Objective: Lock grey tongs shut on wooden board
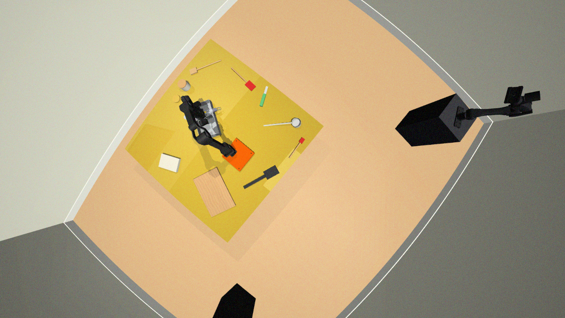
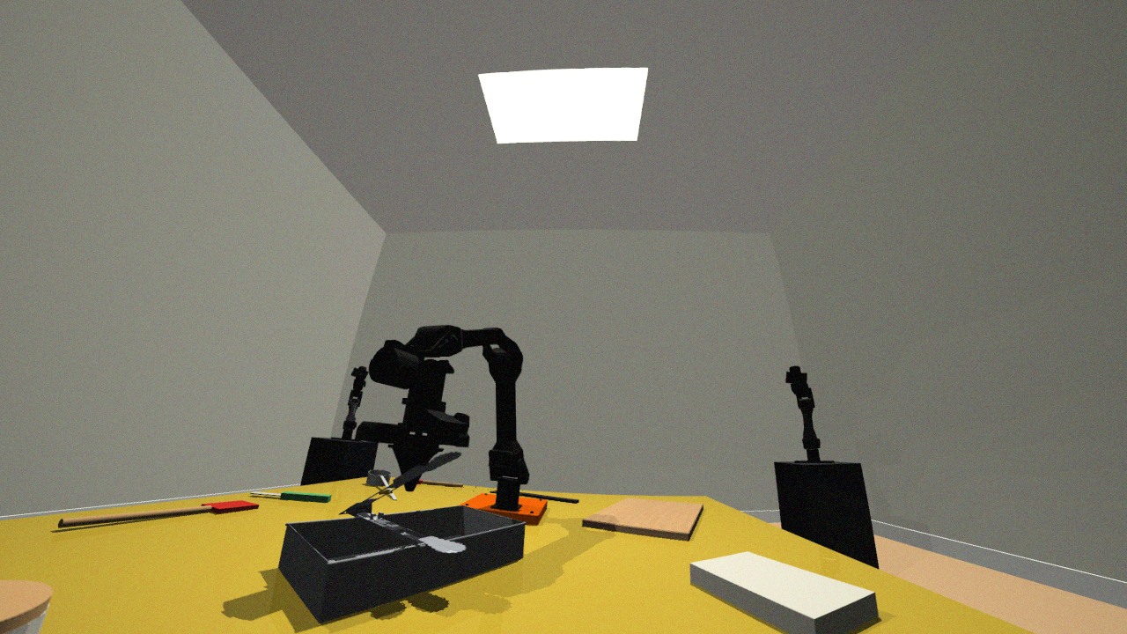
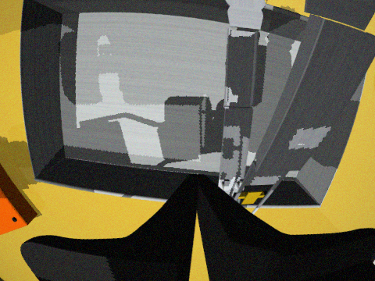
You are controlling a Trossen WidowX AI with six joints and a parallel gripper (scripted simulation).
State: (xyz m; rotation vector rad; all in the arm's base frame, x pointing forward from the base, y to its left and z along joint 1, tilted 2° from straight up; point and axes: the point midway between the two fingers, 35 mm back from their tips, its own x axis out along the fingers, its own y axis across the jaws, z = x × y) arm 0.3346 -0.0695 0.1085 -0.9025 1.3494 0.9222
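The roasting tin is 70 mm below my gripper tip, 30 mm to the left of it and 10 mm ahead of it. From my gripper tip the other things lie so: cork-lidded jar 390 mm ahead, 70 mm below, 60 mm to the right; green-handled tool 460 mm to the right, 200 mm behind, 90 mm below; red spatula 440 mm to the right, 90 mm below, 20 mm ahead.
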